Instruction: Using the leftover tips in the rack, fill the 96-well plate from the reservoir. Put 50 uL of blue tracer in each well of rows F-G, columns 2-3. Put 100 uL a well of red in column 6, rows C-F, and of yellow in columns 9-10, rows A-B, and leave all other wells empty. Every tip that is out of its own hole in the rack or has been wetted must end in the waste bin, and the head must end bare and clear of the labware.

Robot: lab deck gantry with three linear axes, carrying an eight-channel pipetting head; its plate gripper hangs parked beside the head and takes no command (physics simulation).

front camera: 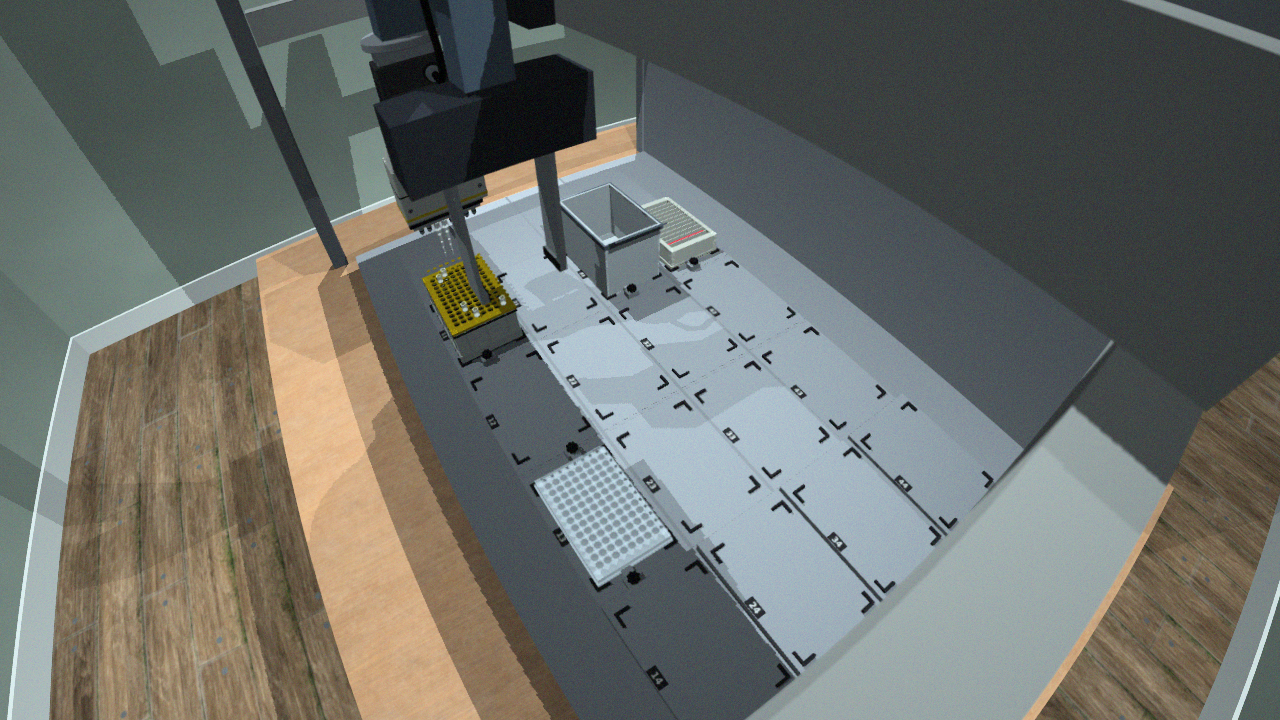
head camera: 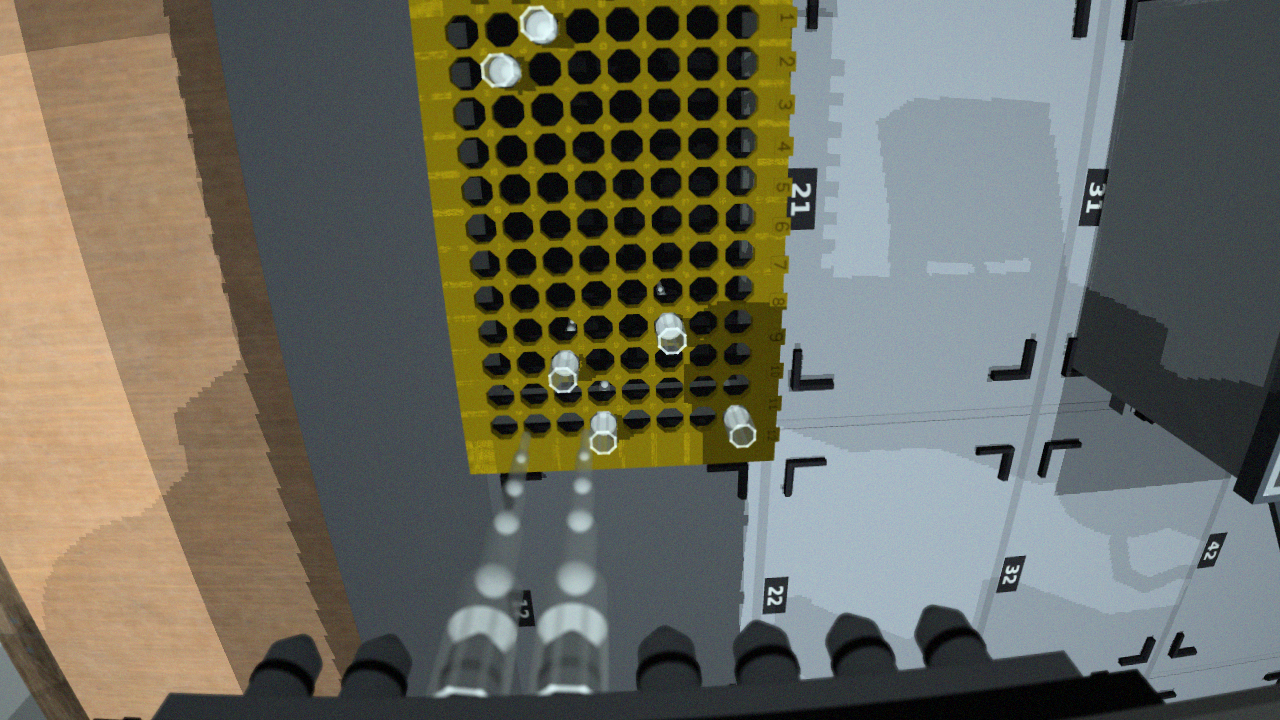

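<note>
The pipetting head [front camera: 440, 205] [head camera: 626, 705] hangs raised at the rack's end. It carries two clear tips side by side, one tip [head camera: 483, 631] on the third nozzle from the left in the head view and another tip [head camera: 572, 631] on the fourth; the other nozzles are bare. The yellow tip rack [front camera: 487, 340] [head camera: 537, 458] holds several scattered tips, such as one tip [head camera: 538, 24] and another tip [head camera: 739, 425]. The 96-well plate [front camera: 604, 514] shows no colour. The reservoir [front camera: 702, 243] shows a red strip. The waste bin [front camera: 631, 266] stands beside it. My gripper [front camera: 519, 282] is parked open, empty.
The gripper's two long paddles hang low between the rack and the bin, one of them in front of the rack in the front view. The bin's tall dark wall [head camera: 1181, 241] shows at the right of the head view. Black clamp knobs stand beside the labware.
</note>
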